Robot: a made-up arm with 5 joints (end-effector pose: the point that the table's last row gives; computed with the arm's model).
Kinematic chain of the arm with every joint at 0, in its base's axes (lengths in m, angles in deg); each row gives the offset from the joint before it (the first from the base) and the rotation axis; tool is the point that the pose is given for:
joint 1: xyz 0 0 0.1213 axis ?
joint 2: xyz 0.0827 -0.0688 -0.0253 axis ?
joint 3: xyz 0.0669 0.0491 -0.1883 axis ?
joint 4: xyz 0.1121 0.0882 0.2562 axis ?
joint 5: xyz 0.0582 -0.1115 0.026 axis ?
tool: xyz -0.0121 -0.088 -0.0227
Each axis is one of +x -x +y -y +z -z.
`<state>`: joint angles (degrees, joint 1 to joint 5).
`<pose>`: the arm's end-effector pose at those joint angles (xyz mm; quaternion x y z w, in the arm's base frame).
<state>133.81 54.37 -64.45 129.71 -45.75</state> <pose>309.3 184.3 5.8 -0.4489 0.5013 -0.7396 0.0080</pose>
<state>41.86 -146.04 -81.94 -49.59 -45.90</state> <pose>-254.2 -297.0 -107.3 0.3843 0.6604 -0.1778 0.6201</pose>
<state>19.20 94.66 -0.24 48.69 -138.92</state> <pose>84.9 -65.0 352.6 -0.3068 -0.2796 0.8277 0.3776</pose>
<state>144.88 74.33 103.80 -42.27 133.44</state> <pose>415.1 -220.4 194.3 0.0128 -0.0936 0.9760 0.1963</pose>
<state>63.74 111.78 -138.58 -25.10 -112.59</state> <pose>366.7 -478.9 99.8 0.1557 0.8808 0.0008 0.4472</pose>
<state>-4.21 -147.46 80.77 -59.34 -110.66</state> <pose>-194.4 352.2 39.5 -0.5283 -0.2074 -0.8016 0.1877</pose>
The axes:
joint 1: +x
joint 2: -y
joint 3: -x
joint 4: +y
joint 5: -z

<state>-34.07 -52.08 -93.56 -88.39 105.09</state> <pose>39.2 -366.7 30.0 -0.3488 0.2105 0.9119 0.0486</pose>
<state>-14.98 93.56 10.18 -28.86 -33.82</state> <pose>-64.4 -5.8 359.4 -0.3845 -0.7942 0.1993 0.4263</pose>
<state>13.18 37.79 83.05 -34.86 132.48</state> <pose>347.1 254.4 103.5 0.1641 -0.7159 -0.6453 0.2101</pose>
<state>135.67 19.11 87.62 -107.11 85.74</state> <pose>310.1 -65.2 348.6 0.5520 -0.4265 -0.7014 0.1462</pose>
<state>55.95 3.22 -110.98 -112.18 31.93</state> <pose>278.4 188.6 -279.1 -0.5728 -0.0512 0.7972 0.1836</pose>
